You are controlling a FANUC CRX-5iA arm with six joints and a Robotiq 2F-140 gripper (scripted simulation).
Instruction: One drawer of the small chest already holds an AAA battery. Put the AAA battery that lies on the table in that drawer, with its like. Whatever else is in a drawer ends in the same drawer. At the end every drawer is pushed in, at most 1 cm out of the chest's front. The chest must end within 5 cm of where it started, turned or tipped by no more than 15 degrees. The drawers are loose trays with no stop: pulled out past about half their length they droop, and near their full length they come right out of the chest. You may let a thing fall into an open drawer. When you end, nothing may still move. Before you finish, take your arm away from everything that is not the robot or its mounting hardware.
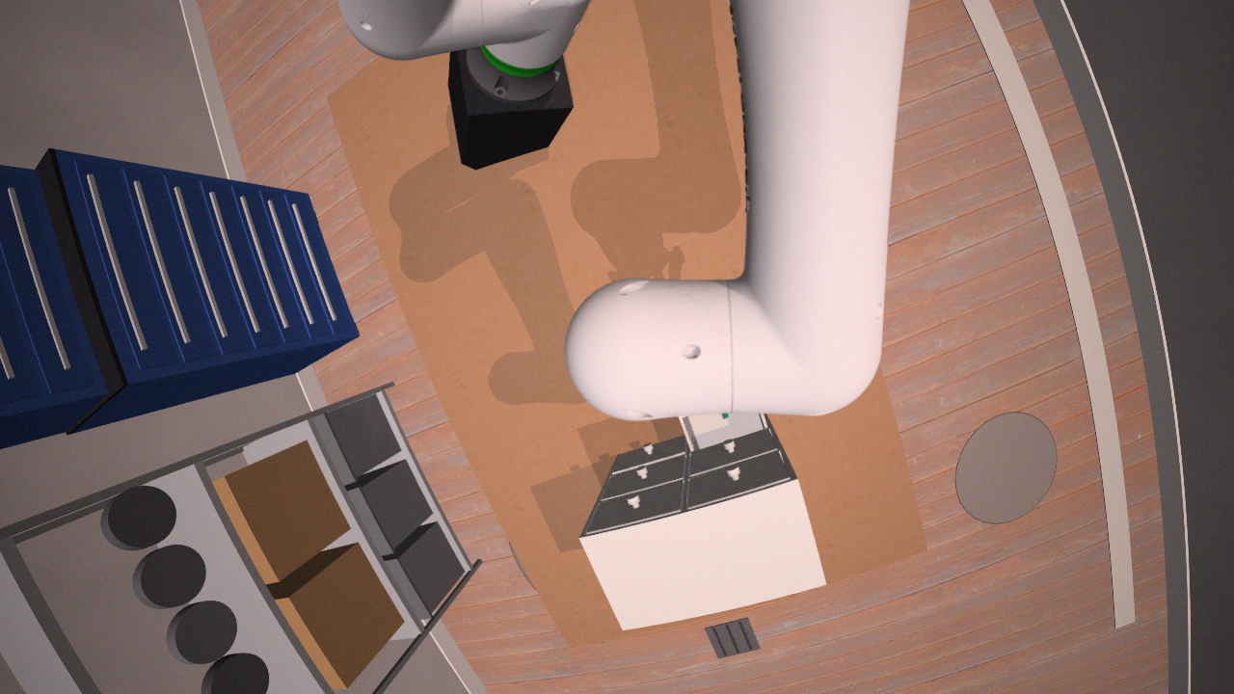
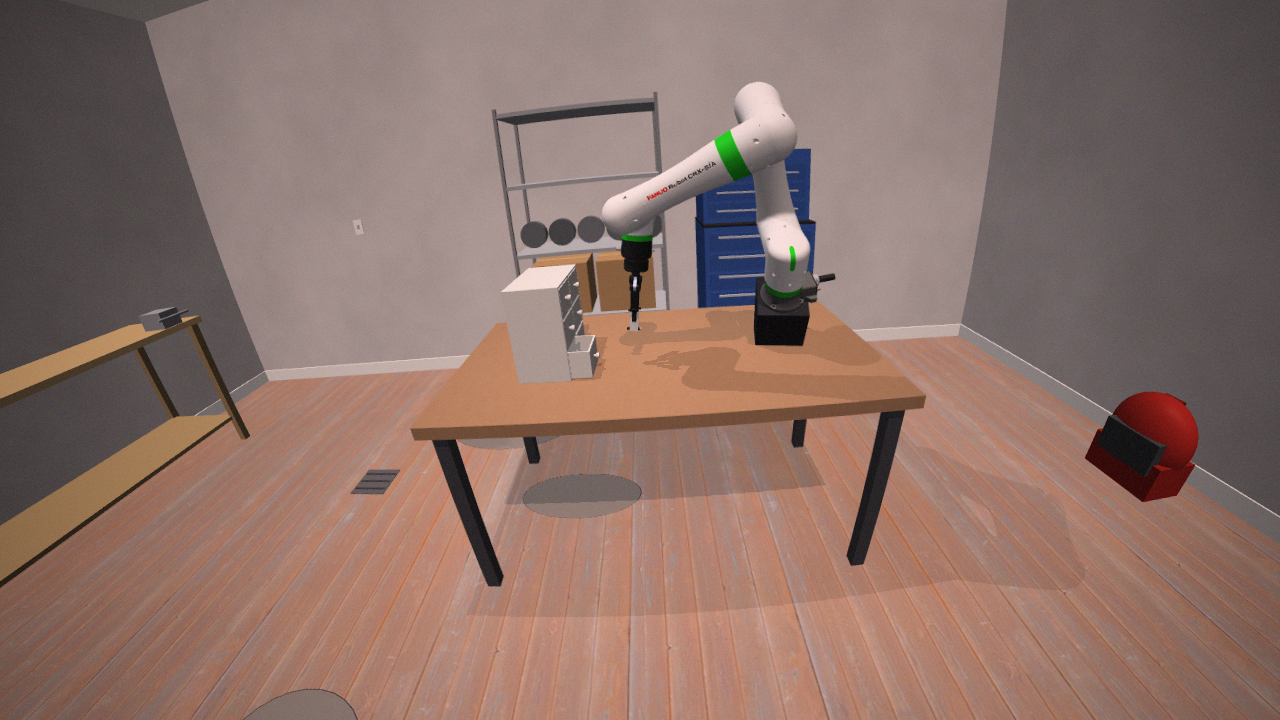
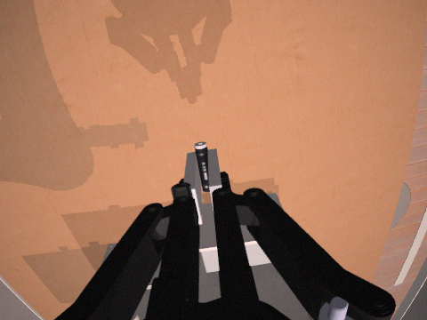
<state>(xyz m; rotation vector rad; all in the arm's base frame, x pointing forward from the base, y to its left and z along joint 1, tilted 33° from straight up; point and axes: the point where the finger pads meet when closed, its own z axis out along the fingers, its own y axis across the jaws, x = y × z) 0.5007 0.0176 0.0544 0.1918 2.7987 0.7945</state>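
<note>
My hand is 3 cm above the AAA battery. Round my hand: green battery 18 cm ahead, 14 cm below, 2 cm to the left.
</note>
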